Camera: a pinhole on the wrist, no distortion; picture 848 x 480 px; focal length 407.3 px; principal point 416.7 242.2 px. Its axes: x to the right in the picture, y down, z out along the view. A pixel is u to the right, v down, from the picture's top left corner.
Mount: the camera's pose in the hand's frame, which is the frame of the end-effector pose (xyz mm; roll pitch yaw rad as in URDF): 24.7 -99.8 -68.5 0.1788 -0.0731 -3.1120
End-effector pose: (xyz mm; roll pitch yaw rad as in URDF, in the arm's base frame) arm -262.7 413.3 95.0 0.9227 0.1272 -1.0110
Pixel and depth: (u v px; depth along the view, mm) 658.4 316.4 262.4
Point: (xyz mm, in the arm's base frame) -512.7 380.2 151.8
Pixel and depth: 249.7 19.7 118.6
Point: -249.8 328.3 94.2
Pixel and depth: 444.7 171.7 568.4
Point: -498.5 188.2 454.3
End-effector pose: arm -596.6 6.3 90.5 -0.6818 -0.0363 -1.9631
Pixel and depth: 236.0 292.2 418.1
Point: -537.4 -265.3 404.8
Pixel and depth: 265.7 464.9 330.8
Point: -650.5 -148.6 448.7
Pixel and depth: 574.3 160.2 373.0
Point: -358.4 21.3 292.5
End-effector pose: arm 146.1 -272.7 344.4 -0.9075 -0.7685 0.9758
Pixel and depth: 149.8 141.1 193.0
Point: 122.0 -178.9 510.5
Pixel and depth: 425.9 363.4 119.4
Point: 132.5 -339.7 454.9
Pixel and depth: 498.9 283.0 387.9
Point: -139.9 -316.1 510.2
